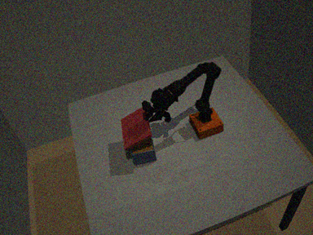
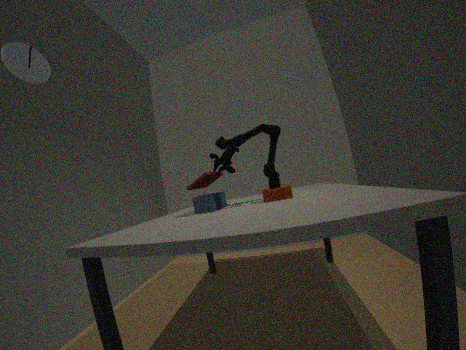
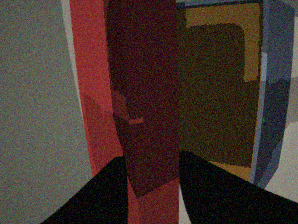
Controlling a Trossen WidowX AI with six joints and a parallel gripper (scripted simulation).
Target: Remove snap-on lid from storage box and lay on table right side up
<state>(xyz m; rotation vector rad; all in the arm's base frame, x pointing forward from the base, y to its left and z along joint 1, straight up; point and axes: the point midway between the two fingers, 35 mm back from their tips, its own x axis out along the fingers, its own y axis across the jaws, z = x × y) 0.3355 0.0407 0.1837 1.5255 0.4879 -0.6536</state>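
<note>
My gripper tip is 7 cm short of the lid, 3 cm above it and 1 cm to the left of it. From my gripper tip the other things lie so: storage box 18 cm below, 6 cm ahead, 1 cm to the left.
</note>
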